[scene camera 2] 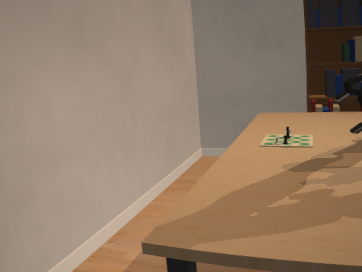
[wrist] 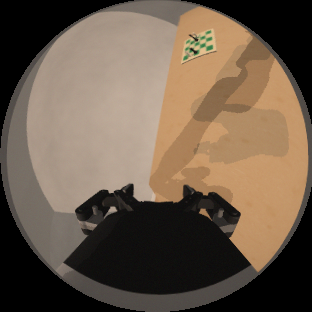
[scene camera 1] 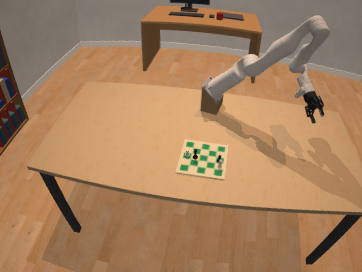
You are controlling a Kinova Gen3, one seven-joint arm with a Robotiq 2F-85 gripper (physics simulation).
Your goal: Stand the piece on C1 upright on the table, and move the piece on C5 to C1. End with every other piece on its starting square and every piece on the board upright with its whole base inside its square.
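Frame: origin at the arm's base, x left, y back, z up, level; metres.
Where they show: gripper, fingertip midpoint: (scene camera 2: 343,117) (wrist: 157,189) (scene camera 1: 318,119); arm's base, origin of the base link: (scene camera 1: 213,89).
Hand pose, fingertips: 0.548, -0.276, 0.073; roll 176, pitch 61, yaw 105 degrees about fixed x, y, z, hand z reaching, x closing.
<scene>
Each offset is from my fingertips to the centre of the thing, as dx, dy, dz. Level surfaces: height alone.
The green and cream chessboard @[-0.576, -0.141, -0.194] (scene camera 1: 180,172) (scene camera 2: 305,145) (wrist: 202,56) lies on the table. In scene camera 1 a grey piece @[-0.653, -0.132, -0.173] (scene camera 1: 187,154) is at the left end of the middle row, beside a black piece @[-0.616, -0.141, -0.164] (scene camera 1: 195,155) (scene camera 2: 287,131) (wrist: 193,37). At the right end of that row is another black piece @[-0.504, -0.151, -0.173] (scene camera 1: 219,159) (scene camera 2: 286,140) (wrist: 194,50), which looks slanted; its exact pose is too small to tell. Another grey piece @[-0.500, -0.184, -0.170] (scene camera 1: 220,164) (scene camera 2: 277,140) (wrist: 188,53) is just in front of it. Square labels are not readable. My gripper (scene camera 1: 317,119) (scene camera 2: 345,115) (wrist: 157,189) is open and empty, high at the table's right side, far from the board.
The wooden table @[dz -0.197] (scene camera 1: 125,125) (scene camera 2: 240,200) (wrist: 175,115) carries the arm's base block (scene camera 1: 211,101) behind the board. The arm's shadow falls across the table's right part. A desk (scene camera 1: 200,25) with a monitor stands behind, and a bookshelf (scene camera 1: 15,92) (scene camera 2: 332,63) is off to the side.
</scene>
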